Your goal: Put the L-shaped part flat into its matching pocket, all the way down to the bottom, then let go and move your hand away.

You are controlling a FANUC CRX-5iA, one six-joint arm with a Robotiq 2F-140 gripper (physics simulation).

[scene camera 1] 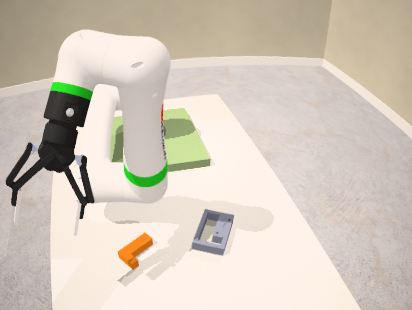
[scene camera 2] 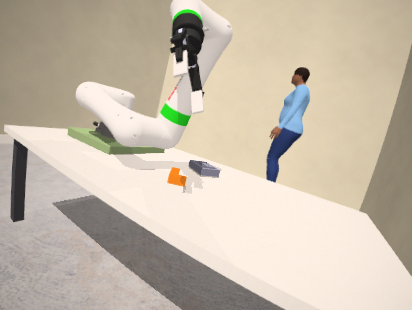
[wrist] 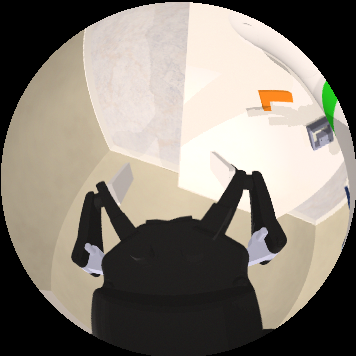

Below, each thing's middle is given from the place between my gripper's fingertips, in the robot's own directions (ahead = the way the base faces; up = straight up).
My hand is 140 mm past the grey pocket block [scene camera 1: 212, 234], 430 mm to the right of it and 260 mm above it.
